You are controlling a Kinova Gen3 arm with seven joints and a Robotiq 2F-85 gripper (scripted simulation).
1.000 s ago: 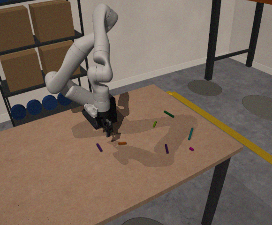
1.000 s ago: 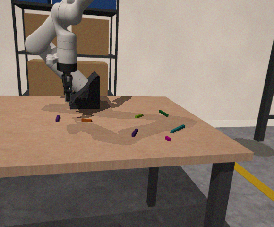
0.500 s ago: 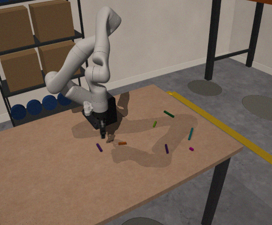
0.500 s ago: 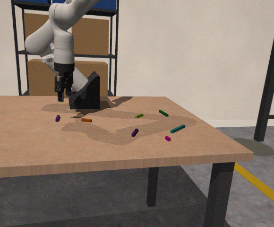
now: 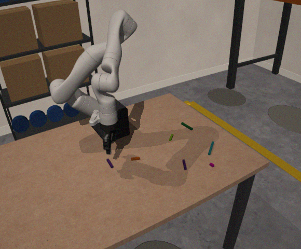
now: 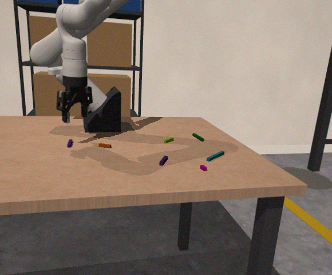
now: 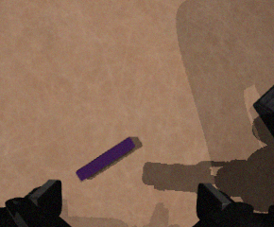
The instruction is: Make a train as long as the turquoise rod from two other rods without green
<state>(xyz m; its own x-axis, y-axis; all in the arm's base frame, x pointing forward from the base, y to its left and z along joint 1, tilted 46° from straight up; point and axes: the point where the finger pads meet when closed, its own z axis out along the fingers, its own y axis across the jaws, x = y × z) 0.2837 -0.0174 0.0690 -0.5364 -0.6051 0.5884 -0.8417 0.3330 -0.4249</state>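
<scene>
Right now my hand is 8 cm above the purple rod, 2 cm to the left of it and 1 cm short of it. The rest, counted from my hand: orange rod 10 cm to the left, 8 cm below, 3 cm ahead; lime rod 32 cm to the left, 8 cm below, 3 cm behind; magenta rod 38 cm to the left, 24 cm ahead, 8 cm below.
</scene>
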